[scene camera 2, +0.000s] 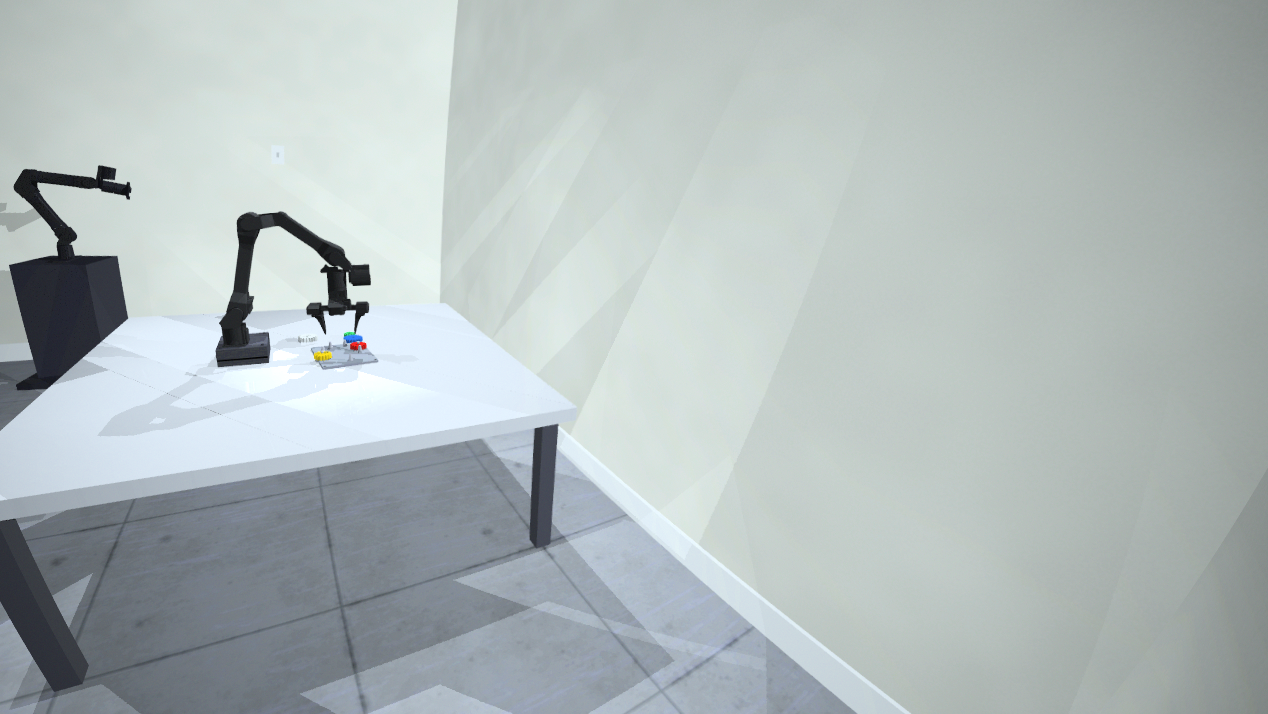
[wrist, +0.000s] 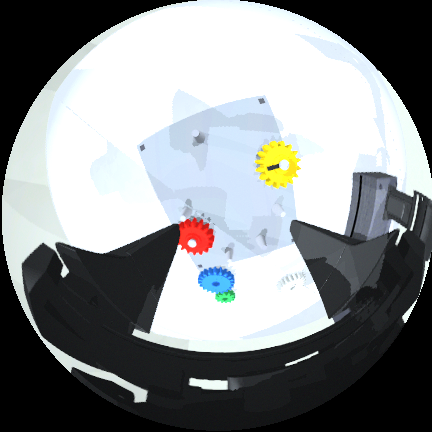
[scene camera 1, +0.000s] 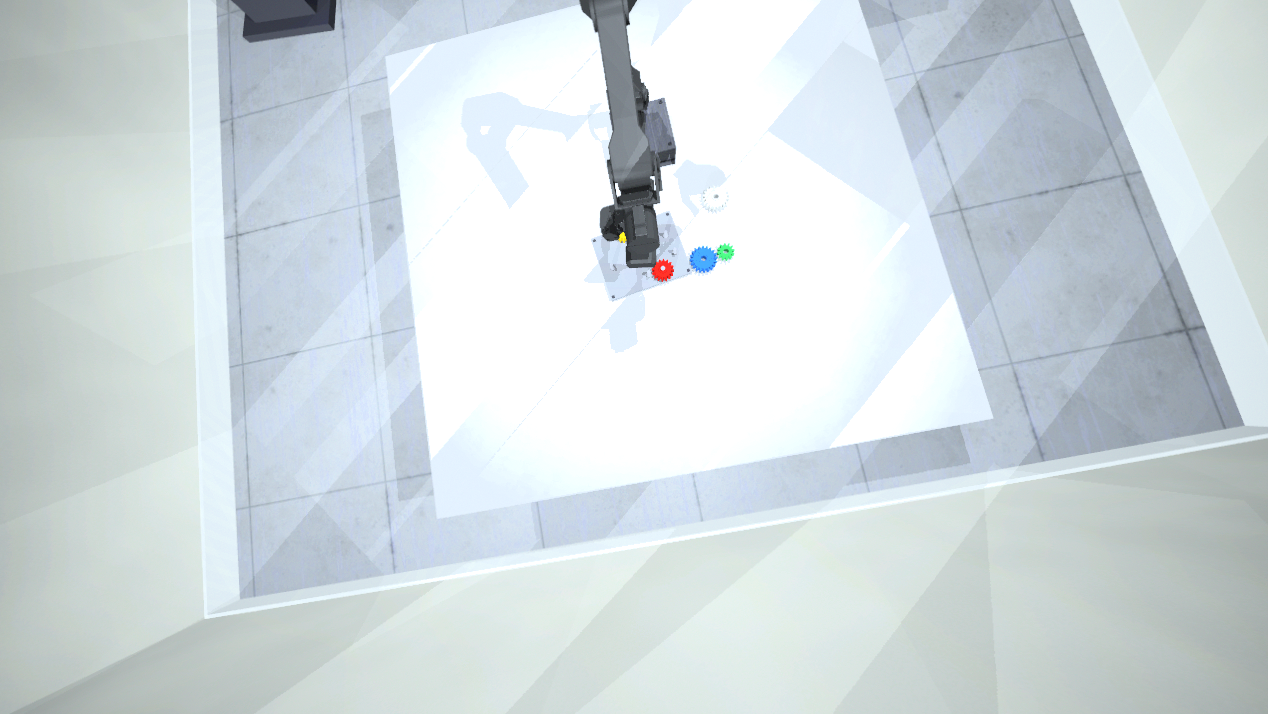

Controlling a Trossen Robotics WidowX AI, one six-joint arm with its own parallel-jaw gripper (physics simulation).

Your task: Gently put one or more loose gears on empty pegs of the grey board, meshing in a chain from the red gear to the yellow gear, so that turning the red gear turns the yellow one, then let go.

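Pixels of known places: gripper, fingertip midpoint: (scene camera 2: pixel 340 333) (wrist: pixel 236 227); arm's base, origin of the base link: (scene camera 2: pixel 236 343) (wrist: pixel 389 202).
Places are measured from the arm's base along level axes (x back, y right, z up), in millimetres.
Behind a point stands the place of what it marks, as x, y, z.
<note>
The grey board (scene camera 1: pixel 621 288) @(-396, 47, -48) (scene camera 2: pixel 341 362) @(-313, 83, -48) (wrist: pixel 235 175) @(-302, 19, -48) carries a red gear (scene camera 1: pixel 657 273) @(-370, -44, -33) (scene camera 2: pixel 357 345) @(-358, -39, -33) (wrist: pixel 201 235) @(-347, -50, -33) and a yellow gear (scene camera 1: pixel 622 237) @(-271, 37, -33) (scene camera 2: pixel 322 356) @(-255, 52, -36) (wrist: pixel 275 178) @(-260, 16, -33) on pegs, apart from each other. Several pegs stand empty, one of them a far peg (wrist: pixel 198 136) @(-339, 63, -31). A blue gear (scene camera 1: pixel 696 260) @(-342, -140, -39) (scene camera 2: pixel 353 338) @(-341, -137, -38) (wrist: pixel 216 276) @(-335, -137, -39) and a small green gear (scene camera 1: pixel 725 253) @(-333, -210, -38) (scene camera 2: pixel 348 334) @(-321, -198, -40) (wrist: pixel 221 298) @(-330, -214, -41) lie off the board, close together. A white gear (scene camera 1: pixel 707 200) @(-189, -177, -41) (scene camera 2: pixel 307 338) @(-184, -166, -41) (wrist: pixel 290 283) @(-190, -183, -41) lies apart. My gripper (scene camera 2: pixel 340 332) @(-308, -14, 16) (wrist: pixel 236 227) @(-308, -14, 16) is open and empty above the board; the arm hides its fingertips in scene camera 1.
The arm's base (scene camera 1: pixel 661 133) @(-32, -72, 3) (scene camera 2: pixel 243 349) @(-29, 44, -6) (wrist: pixel 371 205) @(-88, -8, -6) stands on the white table (scene camera 1: pixel 709 381) @(-635, -153, -56) (scene camera 2: pixel 425 390) @(-549, 327, -56), behind the board. A second arm (scene camera 2: pixel 48 205) stands on a dark pedestal (scene camera 2: pixel 70 310) beyond the table. Shadows cross the board and table.
</note>
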